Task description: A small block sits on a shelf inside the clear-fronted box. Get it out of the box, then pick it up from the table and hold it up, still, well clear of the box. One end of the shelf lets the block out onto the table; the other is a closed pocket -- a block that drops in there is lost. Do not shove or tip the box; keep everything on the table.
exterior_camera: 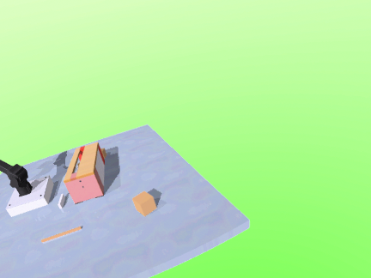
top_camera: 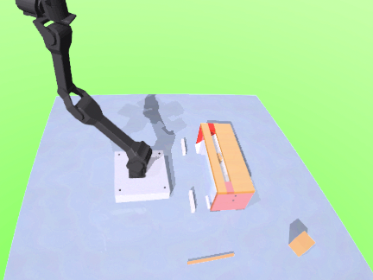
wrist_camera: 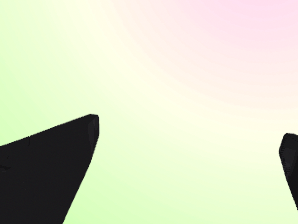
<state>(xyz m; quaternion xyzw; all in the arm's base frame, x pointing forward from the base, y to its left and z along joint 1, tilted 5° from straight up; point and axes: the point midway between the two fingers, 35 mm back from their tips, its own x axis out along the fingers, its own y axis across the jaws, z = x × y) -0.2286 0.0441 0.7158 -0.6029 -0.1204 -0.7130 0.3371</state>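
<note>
My gripper tip is 53 cm short of the box, 3 cm to the right of it and 75 cm above it. The rest, counted from my gripper tip: thin orange stick 43 cm ahead, 34 cm to the right, 81 cm below; orange block 54 cm ahead, 4 cm to the left, 73 cm below.
</note>
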